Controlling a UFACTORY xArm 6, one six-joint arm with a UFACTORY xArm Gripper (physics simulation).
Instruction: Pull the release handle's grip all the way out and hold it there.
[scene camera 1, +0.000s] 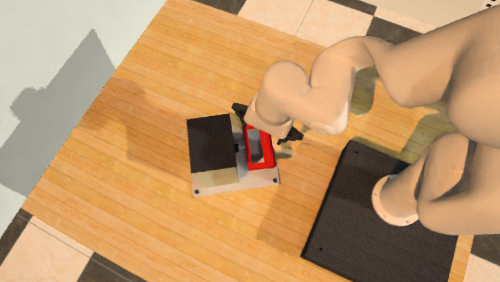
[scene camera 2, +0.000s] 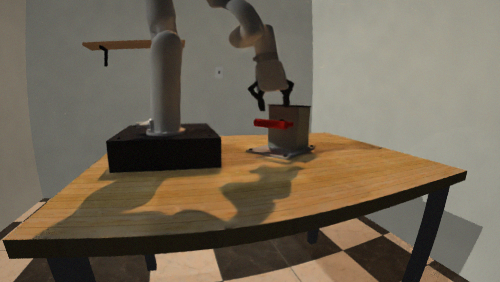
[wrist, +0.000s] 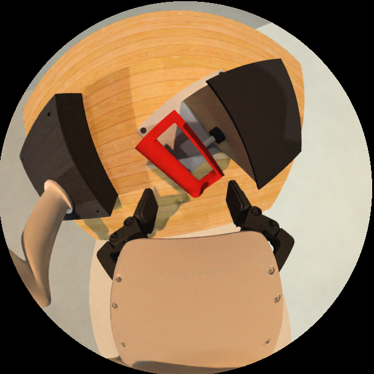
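The release handle (scene camera 1: 268, 150) (scene camera 2: 270, 123) (wrist: 172, 167) is a red rectangular frame with a thick grip bar on the side away from its housing. It stands out level at the side of a box-shaped housing (scene camera 1: 210, 142) (scene camera 2: 290, 127) (wrist: 260, 115) with a black top. A grey shaft (wrist: 202, 145) joins them through a black collar (wrist: 217, 135). The housing stands on a pale base plate (scene camera 1: 220, 189) (wrist: 165, 106). My gripper (scene camera 1: 262, 129) (scene camera 2: 274, 105) (wrist: 190, 193) is open and empty, above the handle's level near one end of it. Scene camera 1 partly hides the fingertips.
A black pedestal (scene camera 1: 340, 220) (scene camera 2: 165, 155) (wrist: 62, 145) bears the arm's base, on the grip-bar side of the handle. The wooden table (scene camera 1: 150, 225) (scene camera 2: 350, 175) carries both the pedestal and the housing. A wall shelf (scene camera 2: 120, 45) hangs behind the arm.
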